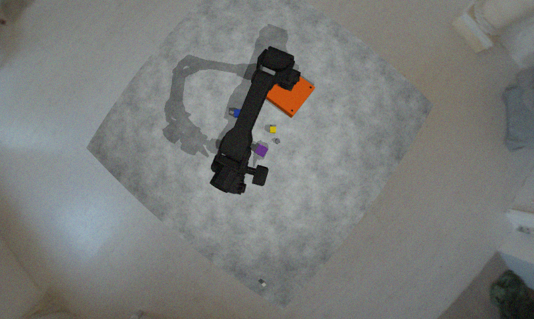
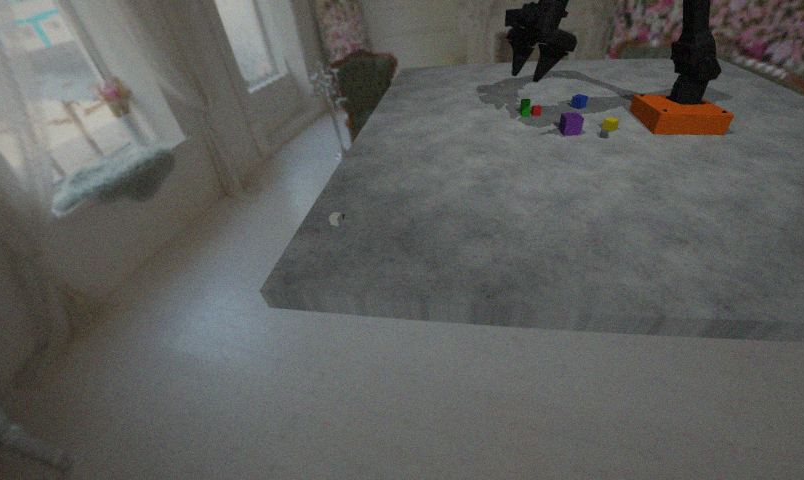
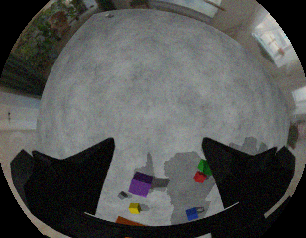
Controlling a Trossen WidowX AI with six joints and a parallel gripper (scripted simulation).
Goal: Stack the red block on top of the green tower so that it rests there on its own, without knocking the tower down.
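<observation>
The red block is 90 mm behind my gripper tip, 120 mm to the right of it and 120 mm below it. Round my gripper tip: purple block 130 mm behind, 20 mm to the left, 110 mm below; yellow block 230 mm behind, 20 mm to the left, 120 mm below; grey cube 190 mm behind, 60 mm to the left, 120 mm below.
</observation>
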